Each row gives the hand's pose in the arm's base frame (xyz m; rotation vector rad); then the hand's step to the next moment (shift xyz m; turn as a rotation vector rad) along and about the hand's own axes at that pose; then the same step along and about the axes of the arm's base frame.
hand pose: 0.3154 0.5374 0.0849 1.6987 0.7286 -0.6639
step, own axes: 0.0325 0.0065 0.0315 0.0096 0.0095 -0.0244
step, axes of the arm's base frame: 0.0241 -0.0276 -0.0273 0.0149 0.0232 0.0043
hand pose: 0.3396 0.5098 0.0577 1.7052 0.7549 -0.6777
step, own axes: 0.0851 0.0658 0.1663 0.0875 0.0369 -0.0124
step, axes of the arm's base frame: 0.0942 -0.1619 -0.0645 0.0847 0.0174 -0.0412
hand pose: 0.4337 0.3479 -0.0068 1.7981 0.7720 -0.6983
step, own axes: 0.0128 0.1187 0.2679 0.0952 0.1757 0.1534
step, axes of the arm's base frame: 0.0709 -0.2833 -0.0270 0.1788 -0.1763 -0.0204
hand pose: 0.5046 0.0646 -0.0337 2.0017 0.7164 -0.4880
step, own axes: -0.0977 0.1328 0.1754 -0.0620 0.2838 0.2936
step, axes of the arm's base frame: 0.0044 -0.2342 0.0556 0.1242 -0.3873 0.0721
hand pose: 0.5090 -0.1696 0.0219 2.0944 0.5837 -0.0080
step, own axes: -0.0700 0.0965 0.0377 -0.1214 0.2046 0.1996
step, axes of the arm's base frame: -0.0146 -0.1020 0.0709 0.0189 -0.3005 0.0762
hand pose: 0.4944 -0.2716 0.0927 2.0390 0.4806 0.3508
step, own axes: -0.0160 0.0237 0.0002 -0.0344 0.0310 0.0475
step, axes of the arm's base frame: -0.0095 -0.0183 0.0198 -0.0037 -0.0662 0.0024
